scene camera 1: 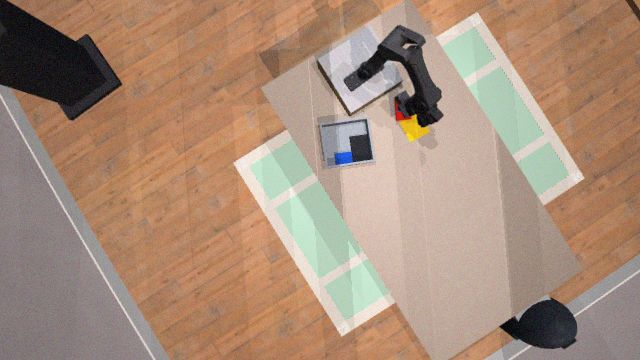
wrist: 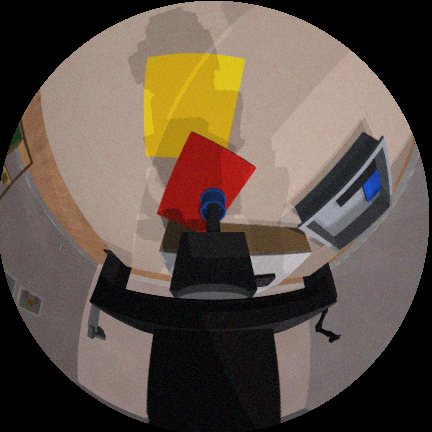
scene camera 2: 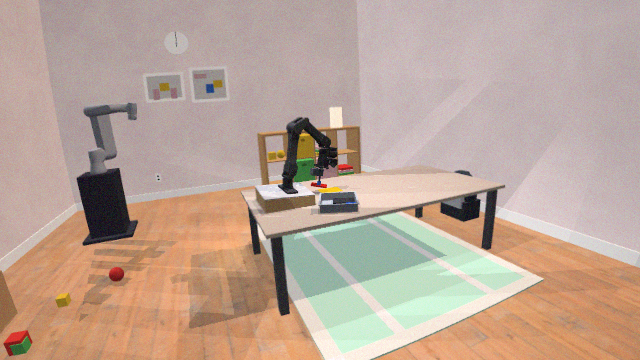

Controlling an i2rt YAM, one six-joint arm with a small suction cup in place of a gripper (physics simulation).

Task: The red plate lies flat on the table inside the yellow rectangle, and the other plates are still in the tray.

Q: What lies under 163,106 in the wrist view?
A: A yellow rectangle.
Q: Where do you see a grey tray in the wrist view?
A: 321,217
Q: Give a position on a grey tray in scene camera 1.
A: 335,135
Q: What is my suction cup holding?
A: A red plate.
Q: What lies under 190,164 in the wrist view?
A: A red plate.
